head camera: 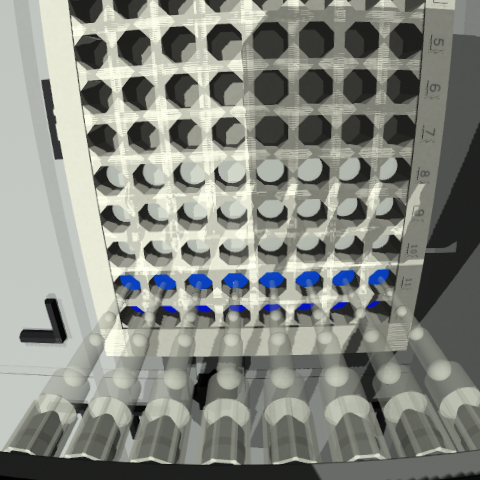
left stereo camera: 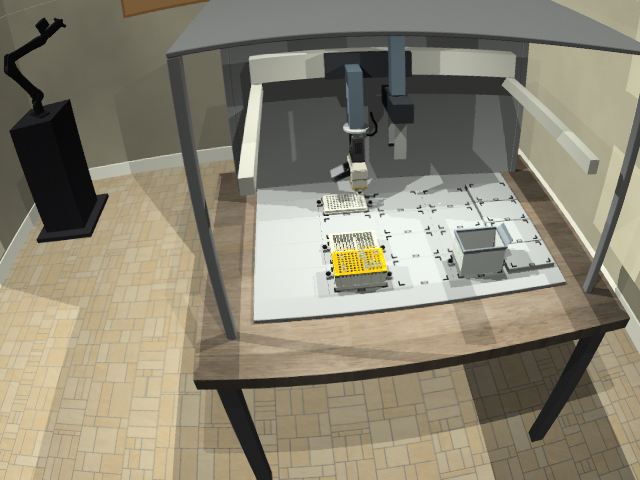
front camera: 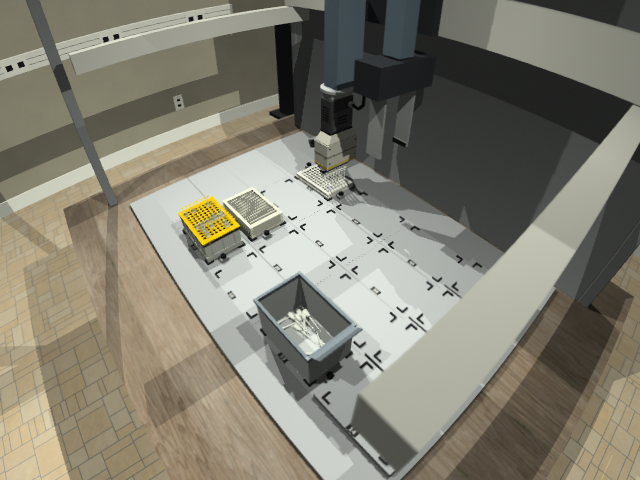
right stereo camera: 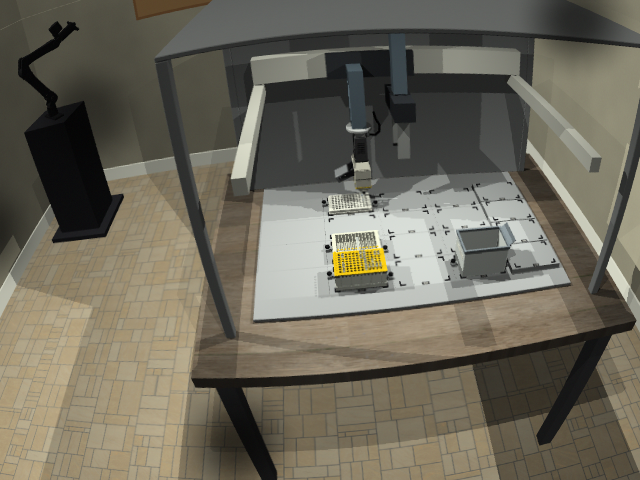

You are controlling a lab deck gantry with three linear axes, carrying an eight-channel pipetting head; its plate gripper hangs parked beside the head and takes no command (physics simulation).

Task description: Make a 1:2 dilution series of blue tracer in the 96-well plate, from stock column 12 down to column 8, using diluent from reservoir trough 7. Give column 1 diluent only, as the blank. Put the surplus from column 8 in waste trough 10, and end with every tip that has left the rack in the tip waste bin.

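Note:
The pipetting head (front camera: 334, 147) (left stereo camera: 358, 175) (right stereo camera: 362, 174) is low over the 96-well plate (head camera: 250, 341) (left stereo camera: 343, 203) (right stereo camera: 349, 203). In the head view its eight clear tips (head camera: 231, 340) show no blue inside, and their ends are at column 11. Column 11 (head camera: 271, 280) is blue, column 12 (head camera: 237, 308) darker blue; columns 8 to 10 hold pale liquid. Column 1 is outside the head view. The reservoir (front camera: 267, 224) stands beside the yellow tip rack (front camera: 222, 236) (left stereo camera: 359, 272) (right stereo camera: 360, 272). Used tips (front camera: 302, 322) lie in the waste bin (front camera: 281, 333) (left stereo camera: 480, 262) (right stereo camera: 483, 260). The parked gripper (front camera: 387, 148) is open and empty.
A dark carriage (front camera: 393, 77) (left stereo camera: 400, 109) carries the parked gripper beside the head. A pale gantry rail (front camera: 465, 289) crosses the deck's right side in the front view. Grey posts (left stereo camera: 199, 206) (right stereo camera: 193, 206) stand at the table's edges.

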